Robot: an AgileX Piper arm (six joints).
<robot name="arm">
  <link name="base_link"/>
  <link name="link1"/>
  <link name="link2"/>
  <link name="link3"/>
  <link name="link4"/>
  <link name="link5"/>
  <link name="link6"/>
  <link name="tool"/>
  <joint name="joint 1" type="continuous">
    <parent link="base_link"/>
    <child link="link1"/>
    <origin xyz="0 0 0.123" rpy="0 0 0"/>
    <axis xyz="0 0 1"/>
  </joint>
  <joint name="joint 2" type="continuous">
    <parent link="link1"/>
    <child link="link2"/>
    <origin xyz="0 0 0" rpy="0 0 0"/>
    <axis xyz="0 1 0"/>
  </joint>
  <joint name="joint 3" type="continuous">
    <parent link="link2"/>
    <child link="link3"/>
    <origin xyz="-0.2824 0 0.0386" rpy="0 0 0"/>
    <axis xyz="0 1 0"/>
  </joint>
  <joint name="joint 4" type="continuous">
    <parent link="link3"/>
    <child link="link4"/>
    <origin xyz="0.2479 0 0.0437" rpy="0 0 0"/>
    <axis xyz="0.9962 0 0.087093"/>
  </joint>
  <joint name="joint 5" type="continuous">
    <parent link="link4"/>
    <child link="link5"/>
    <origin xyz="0 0 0" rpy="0 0 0"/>
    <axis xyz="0 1 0"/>
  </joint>
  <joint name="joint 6" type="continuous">
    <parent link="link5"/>
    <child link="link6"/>
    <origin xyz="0.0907 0 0.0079" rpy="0 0 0"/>
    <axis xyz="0.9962 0 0.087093"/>
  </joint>
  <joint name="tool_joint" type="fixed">
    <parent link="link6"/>
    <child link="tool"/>
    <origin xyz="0 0 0" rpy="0 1.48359 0"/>
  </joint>
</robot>
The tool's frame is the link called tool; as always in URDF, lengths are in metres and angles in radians. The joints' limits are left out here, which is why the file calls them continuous.
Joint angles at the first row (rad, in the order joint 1, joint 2, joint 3, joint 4, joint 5, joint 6):
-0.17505 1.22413 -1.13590 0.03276 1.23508 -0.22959
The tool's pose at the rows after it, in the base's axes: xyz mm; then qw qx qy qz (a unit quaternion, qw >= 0):
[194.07, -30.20, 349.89, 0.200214, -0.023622, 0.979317, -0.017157]
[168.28, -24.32, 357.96, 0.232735, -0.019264, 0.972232, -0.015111]
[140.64, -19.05, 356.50, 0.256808, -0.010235, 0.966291, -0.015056]
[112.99, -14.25, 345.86, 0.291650, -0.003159, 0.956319, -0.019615]
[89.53, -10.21, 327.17, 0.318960, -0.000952, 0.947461, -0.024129]
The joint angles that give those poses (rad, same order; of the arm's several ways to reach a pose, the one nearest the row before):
-0.17509 1.12169 -1.10452 0.04727 1.23887 -0.22962
-0.17502 1.01425 -1.06386 0.06219 1.24084 -0.22081
-0.17508 0.89889 -0.99573 0.06672 1.23867 -0.20137
-0.17510 0.76451 -0.89269 0.06674 1.19654 -0.18725
-0.17510 0.63570 -0.77571 0.06674 1.15011 -0.18391

